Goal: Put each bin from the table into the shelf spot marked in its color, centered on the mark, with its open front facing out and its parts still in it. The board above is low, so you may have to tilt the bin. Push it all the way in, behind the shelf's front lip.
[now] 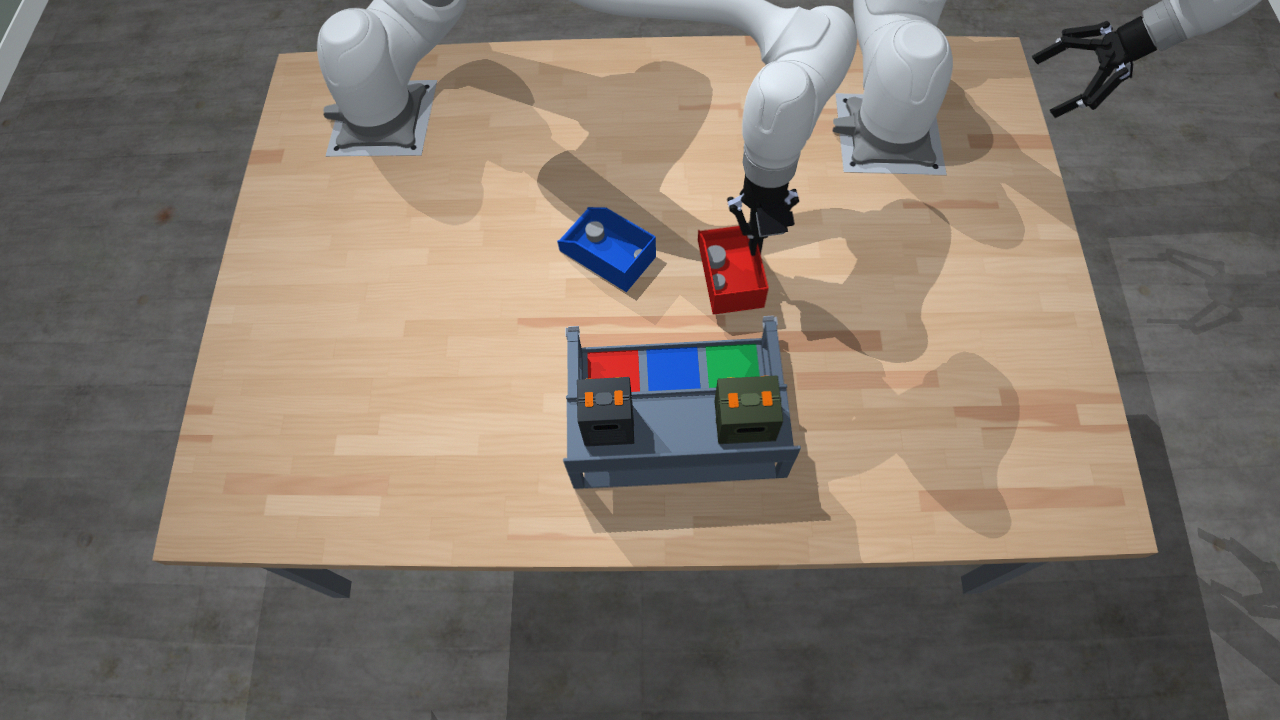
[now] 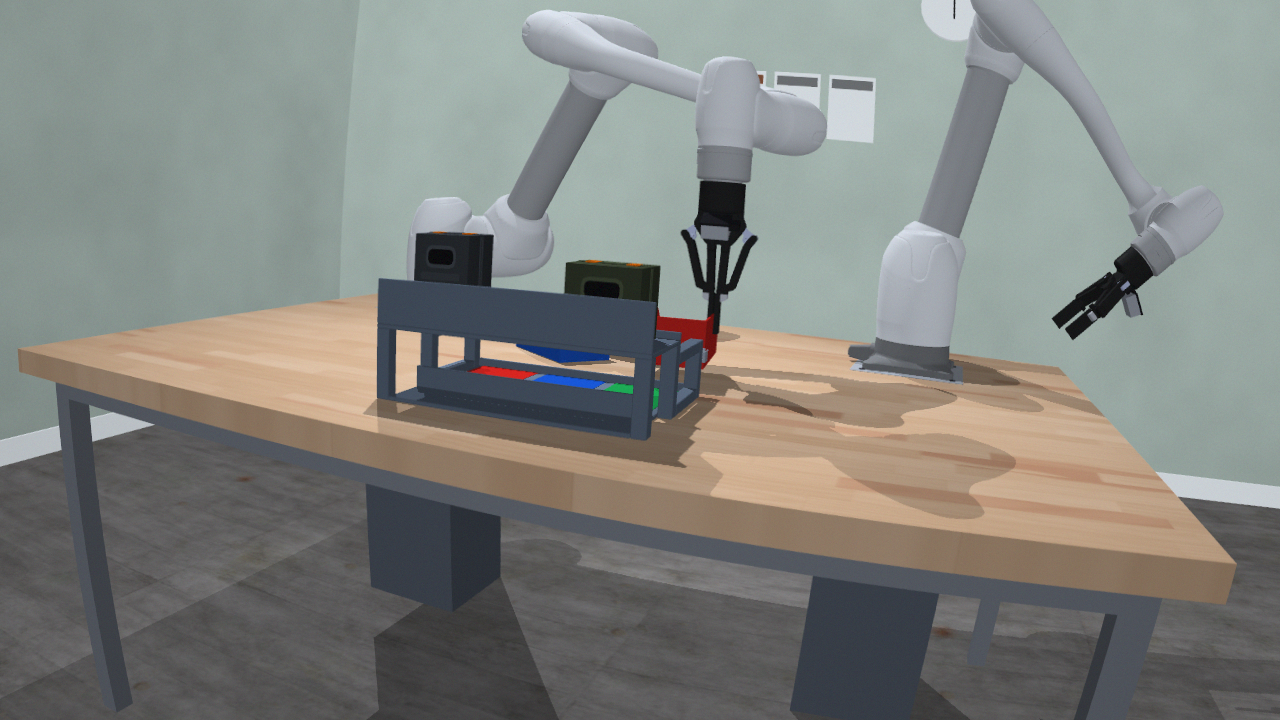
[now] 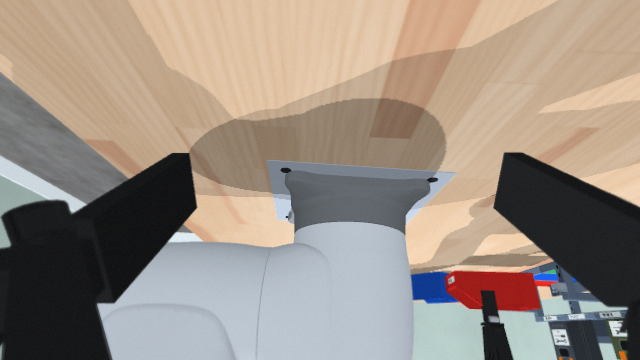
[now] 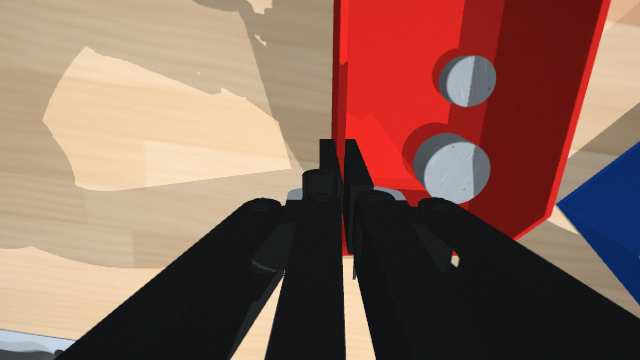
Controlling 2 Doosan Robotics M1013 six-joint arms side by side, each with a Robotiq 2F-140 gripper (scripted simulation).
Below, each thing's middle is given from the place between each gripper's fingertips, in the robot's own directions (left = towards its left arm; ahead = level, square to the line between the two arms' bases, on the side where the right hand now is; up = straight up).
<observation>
The red bin (image 1: 742,271) lies 40 mm to the right of my right hand (image 2: 712,332), 40 mm below it and 30 mm ahead of it. From my right hand the other things lie so: blue bin (image 1: 622,238) (290 mm to the right, 70 mm below, 20 mm behind).
The red bin is 660 mm to the right of my left hand (image 1: 1043,86), 450 mm ahead of it and 50 mm below it. Also, from my left hand: blue bin: 910 mm to the right, 400 mm ahead, 80 mm below.
</observation>
